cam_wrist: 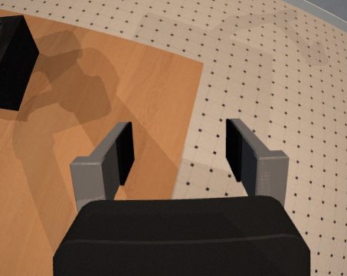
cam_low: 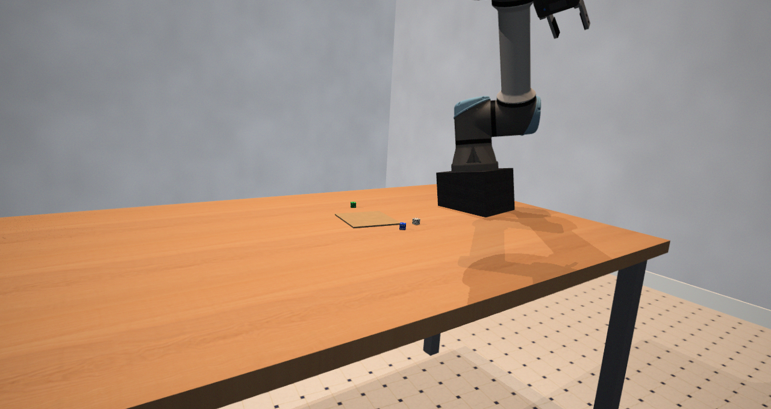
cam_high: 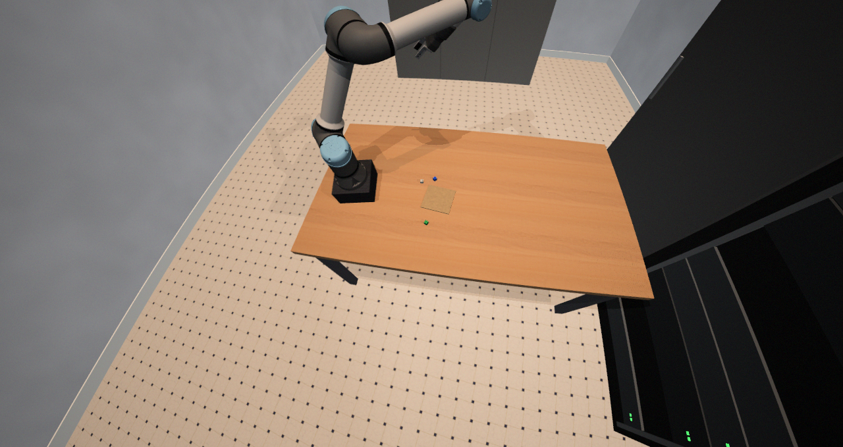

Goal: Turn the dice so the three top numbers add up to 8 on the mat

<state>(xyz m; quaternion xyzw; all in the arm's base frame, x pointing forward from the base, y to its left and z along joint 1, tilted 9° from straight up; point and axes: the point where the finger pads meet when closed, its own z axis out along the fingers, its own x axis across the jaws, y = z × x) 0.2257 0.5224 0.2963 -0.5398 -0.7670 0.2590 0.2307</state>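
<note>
My hand is 140 mm short of the green die, 590 mm to the left of it and 480 mm above it. From my hand the other things lie so: white die (70 mm ahead, 350 mm to the right, 480 mm below); mat (170 mm ahead, 440 mm to the right, 490 mm below); blue die (130 mm ahead, 330 mm to the right, 480 mm below).
</note>
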